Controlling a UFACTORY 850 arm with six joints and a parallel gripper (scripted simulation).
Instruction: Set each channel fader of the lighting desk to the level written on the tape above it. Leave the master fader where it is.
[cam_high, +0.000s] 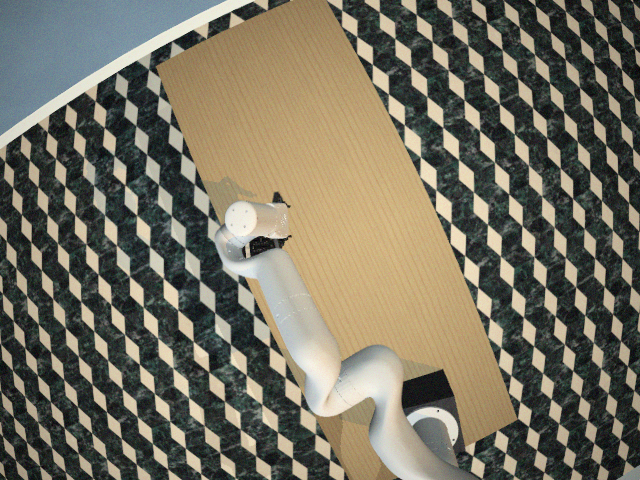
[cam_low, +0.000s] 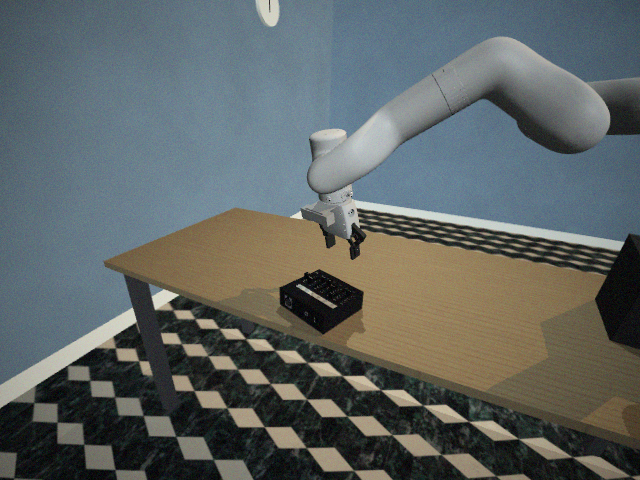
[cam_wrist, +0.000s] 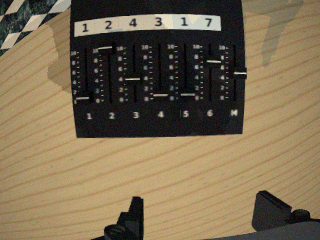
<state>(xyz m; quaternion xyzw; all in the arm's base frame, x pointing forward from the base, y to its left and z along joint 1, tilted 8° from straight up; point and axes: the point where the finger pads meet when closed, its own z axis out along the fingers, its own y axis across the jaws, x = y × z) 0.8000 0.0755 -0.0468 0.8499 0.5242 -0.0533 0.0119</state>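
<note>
My hand is 8 cm short of the master fader, 7 cm to the right of it and 6 cm above it.
</note>
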